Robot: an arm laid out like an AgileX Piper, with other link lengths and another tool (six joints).
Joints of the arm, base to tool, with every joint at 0 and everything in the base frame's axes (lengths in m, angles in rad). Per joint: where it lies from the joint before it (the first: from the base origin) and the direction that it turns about. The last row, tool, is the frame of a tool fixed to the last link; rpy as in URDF.
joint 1: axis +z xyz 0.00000 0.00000 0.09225
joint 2: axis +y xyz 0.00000 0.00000 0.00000
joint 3: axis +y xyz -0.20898 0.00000 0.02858
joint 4: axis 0.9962 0 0.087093 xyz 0.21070 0.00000 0.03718
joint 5: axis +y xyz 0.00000 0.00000 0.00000
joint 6: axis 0.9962 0 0.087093 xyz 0.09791 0.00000 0.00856
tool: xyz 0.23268 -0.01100 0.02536 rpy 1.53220 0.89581 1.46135
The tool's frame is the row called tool.
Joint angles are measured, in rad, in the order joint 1, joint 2, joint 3, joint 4, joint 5, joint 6. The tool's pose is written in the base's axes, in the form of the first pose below.
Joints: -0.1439 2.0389 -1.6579 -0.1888 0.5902 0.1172
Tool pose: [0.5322 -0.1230 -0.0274 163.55 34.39 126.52]
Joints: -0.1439 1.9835 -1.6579 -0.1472 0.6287 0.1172
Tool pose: [0.5290 -0.1167 -0.0073 160.85 33.48 124.03]
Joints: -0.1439 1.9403 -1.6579 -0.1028 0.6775 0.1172
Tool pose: [0.5215 -0.1084 0.0038 159.23 31.47 122.27]
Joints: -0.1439 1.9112 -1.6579 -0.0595 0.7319 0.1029
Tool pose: [0.5114 -0.0988 0.0065 159.13 29.08 122.16]
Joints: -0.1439 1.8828 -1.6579 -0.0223 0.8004 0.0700
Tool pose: [0.4974 -0.0888 0.0065 160.43 26.83 123.79]
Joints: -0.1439 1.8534 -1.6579 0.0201 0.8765 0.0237
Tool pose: [0.4814 -0.0759 0.0061 161.91 24.35 126.30]
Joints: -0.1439 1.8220 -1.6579 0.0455 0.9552 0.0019
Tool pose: [0.4636 -0.0660 0.0069 163.34 21.88 127.93]
